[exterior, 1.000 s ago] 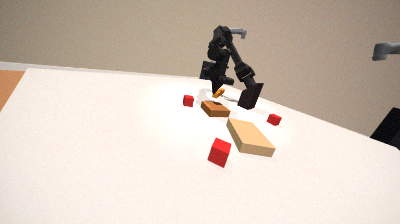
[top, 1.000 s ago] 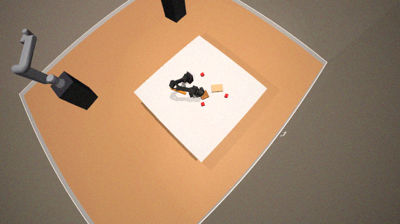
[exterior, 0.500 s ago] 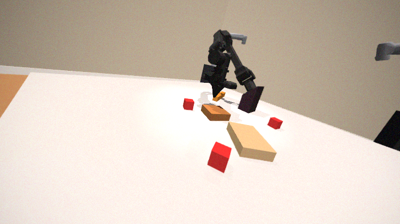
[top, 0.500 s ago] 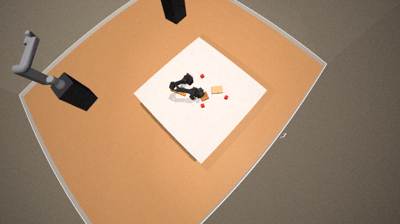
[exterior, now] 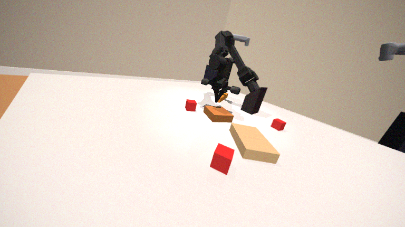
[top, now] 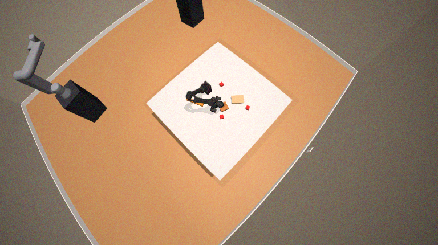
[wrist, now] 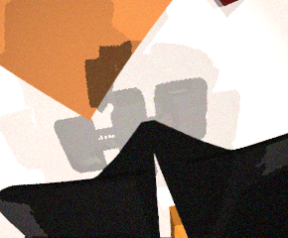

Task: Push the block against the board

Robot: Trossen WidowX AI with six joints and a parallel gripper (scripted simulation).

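My gripper tip is now 60 mm short of the orange square block, 60 mm to the right of it and 20 mm above it. The rest, counted from my gripper tip: tan board: 140 mm ahead, 240 mm to the left, 20 mm below; then orange strip: 250 mm behind, 100 mm to the right, 20 mm below.
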